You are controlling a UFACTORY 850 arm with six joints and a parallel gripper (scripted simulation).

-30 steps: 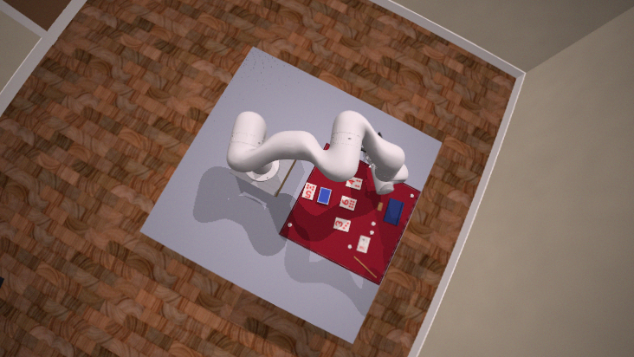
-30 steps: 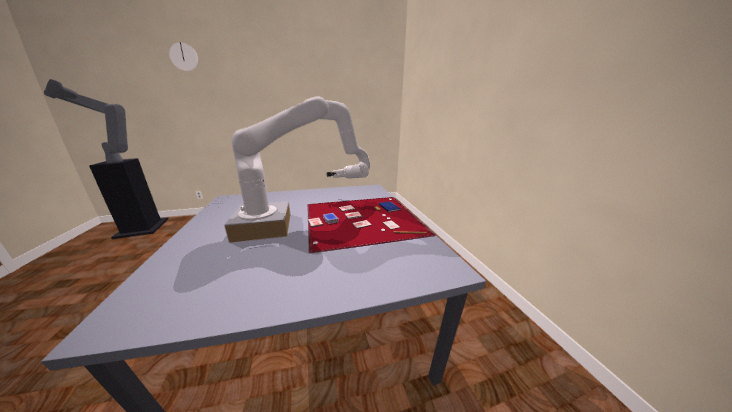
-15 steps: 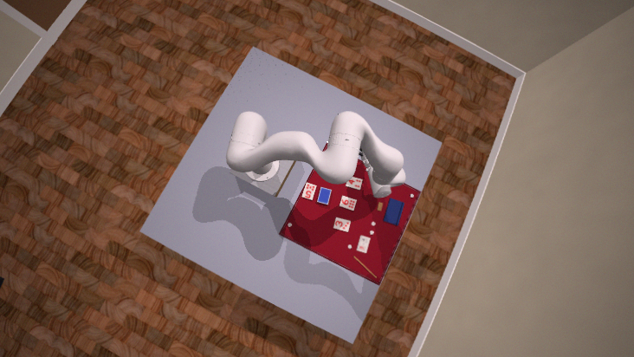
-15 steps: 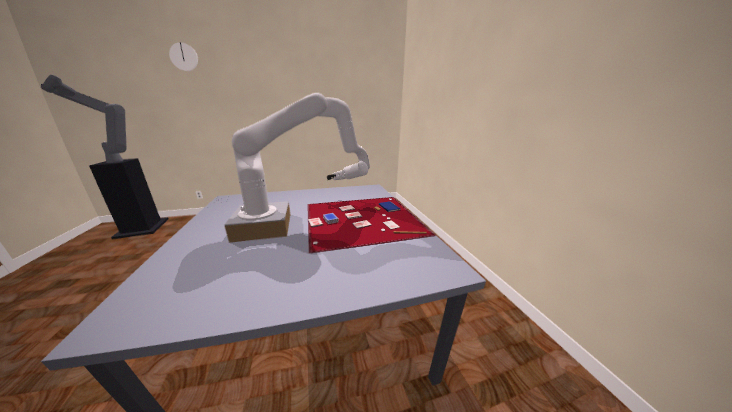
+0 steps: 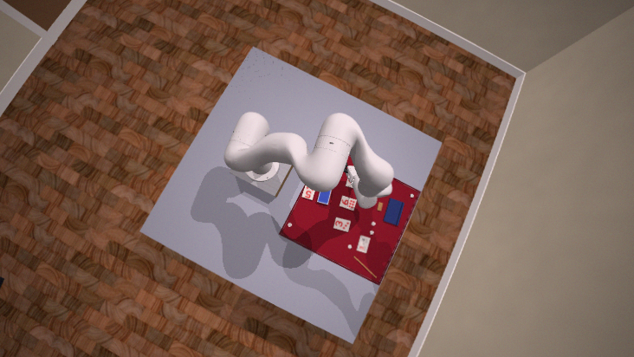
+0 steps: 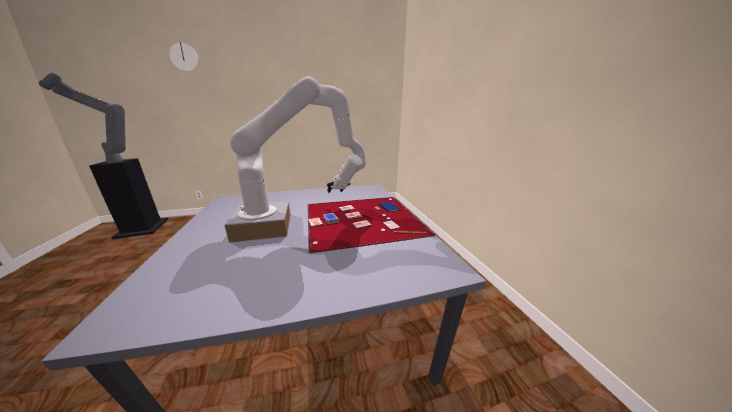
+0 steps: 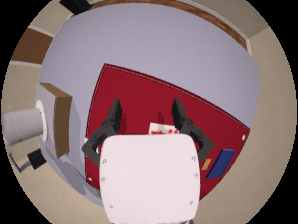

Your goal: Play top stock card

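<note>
The card is 17 cm behind my hand, 21 cm to the right of it and 10 cm below it. Also, from my hand: pencil 28 cm ahead, 50 cm to the right, 11 cm below; red card cloth 11 cm ahead, 24 cm to the right, 13 cm below.
</note>
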